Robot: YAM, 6 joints.
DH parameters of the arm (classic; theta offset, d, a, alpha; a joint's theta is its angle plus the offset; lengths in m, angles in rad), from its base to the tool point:
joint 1: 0 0.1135 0.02 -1.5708
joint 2: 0 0 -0.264 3.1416
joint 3: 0.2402 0 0.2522 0
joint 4: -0.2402 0 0.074 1.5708
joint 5: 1.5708 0 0 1.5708
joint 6: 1.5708 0.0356 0 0
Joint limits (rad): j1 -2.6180..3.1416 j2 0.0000..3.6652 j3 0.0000..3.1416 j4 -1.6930..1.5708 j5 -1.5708..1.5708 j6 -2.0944..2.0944
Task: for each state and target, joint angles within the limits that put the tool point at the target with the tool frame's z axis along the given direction. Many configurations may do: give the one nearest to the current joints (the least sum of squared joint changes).
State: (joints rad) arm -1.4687 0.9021 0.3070 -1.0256 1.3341 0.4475
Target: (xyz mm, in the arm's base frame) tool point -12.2 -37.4 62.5 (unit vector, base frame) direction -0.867 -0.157 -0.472
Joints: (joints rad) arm -1.0398 1.4198 0.0020 -0.7247 0.9746 0.4475
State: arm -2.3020 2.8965 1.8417 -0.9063 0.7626 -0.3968
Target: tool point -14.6 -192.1 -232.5 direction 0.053 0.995 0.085
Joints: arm -1.6431 3.5562 1.9053 -1.5759 0.0190 -0.3968
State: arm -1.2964 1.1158 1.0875 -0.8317 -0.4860 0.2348
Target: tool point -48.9 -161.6 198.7 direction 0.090 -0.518 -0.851
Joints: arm -1.9198 0.9555 0.5766 -0.7000 -0.2647 0.2348
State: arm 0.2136 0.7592 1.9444 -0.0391 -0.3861 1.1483
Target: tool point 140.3 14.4 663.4 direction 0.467 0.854 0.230
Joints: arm -0.1286 1.4358 2.4511 -0.4386 -1.1354 1.1483
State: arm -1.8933 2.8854 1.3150 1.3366 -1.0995 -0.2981
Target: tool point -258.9 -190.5 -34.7 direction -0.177 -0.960 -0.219
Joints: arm -2.5874 2.6074 0.7157 1.5694 -0.8079 -0.2981
